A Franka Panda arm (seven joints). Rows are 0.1 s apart.
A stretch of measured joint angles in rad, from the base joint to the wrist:
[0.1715, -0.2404, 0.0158, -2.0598, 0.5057, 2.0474, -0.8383]
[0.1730, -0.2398, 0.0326, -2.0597, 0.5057, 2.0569, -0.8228]
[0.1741, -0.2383, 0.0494, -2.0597, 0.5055, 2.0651, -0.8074]
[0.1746, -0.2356, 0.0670, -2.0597, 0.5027, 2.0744, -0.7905]
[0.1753, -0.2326, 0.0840, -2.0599, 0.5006, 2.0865, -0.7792]
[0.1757, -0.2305, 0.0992, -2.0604, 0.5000, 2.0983, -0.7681]
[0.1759, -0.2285, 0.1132, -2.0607, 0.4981, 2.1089, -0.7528]
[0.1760, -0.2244, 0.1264, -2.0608, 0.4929, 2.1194, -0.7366]
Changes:
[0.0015, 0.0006, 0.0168, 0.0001, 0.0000, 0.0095, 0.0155]
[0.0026, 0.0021, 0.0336, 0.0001, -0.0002, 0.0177, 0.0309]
[0.0031, 0.0048, 0.0512, 0.0001, -0.0030, 0.0270, 0.0478]
[0.0038, 0.0078, 0.0682, -0.0001, -0.0051, 0.0391, 0.0591]
[0.0042, 0.0099, 0.0834, -0.0006, -0.0057, 0.0509, 0.0702]
[0.0044, 0.0119, 0.0974, -0.0009, -0.0076, 0.0615, 0.0855]
[0.0045, 0.0160, 0.1106, -0.0010, -0.0128, 0.0720, 0.1017]

